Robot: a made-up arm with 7 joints.
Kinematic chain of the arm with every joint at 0, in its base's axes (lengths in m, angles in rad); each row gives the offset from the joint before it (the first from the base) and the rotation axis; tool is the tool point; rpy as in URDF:
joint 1: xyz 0 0 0.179 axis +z
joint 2: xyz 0 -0.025 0.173 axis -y
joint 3: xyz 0 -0.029 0.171 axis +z
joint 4: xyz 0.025 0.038 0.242 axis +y
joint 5: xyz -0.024 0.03 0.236 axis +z
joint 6: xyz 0 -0.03 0.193 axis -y
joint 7: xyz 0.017 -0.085 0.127 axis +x
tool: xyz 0 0 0 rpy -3.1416 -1.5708 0
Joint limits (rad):
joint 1: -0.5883..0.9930
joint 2: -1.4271..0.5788
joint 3: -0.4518..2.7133
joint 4: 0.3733..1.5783
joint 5: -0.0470..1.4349
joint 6: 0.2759..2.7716
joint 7: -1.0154..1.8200
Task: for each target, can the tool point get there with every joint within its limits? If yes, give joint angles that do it. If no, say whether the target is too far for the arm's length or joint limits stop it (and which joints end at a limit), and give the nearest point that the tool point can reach.
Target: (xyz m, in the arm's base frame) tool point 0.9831 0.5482 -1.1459
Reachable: no: too far | nearest point 0.5702 0.3180 -0.1251 | short by 1.125 m
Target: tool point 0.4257 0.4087 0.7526
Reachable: yes | joints 0.8399 -0.5894 0.2278 0.5870 1.2777 2.5050 -0.0175
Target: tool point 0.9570 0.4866 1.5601
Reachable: no: too far | nearest point 0.5772 0.2935 1.0807 | short by 0.641 m
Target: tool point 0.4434 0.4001 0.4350
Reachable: yes | joints 0.2012 -1.1011 1.3880 1.4235 0.7250 2.2383 0.7520
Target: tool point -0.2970 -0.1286 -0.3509
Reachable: no: joint limits stop it (at a limit: joint 1, joint 2, joint 4, joint 5, joint 6) | nearest point 0.2008 -0.4147 -0.1490 | short by 0.609 m
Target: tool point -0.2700 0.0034 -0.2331
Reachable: no: joint limits stop it (at a limit: joint 1, joint 2, joint 4, joint 5, joint 6) | nearest point 0.0400 0.4423 -0.1154 | short by 0.550 m
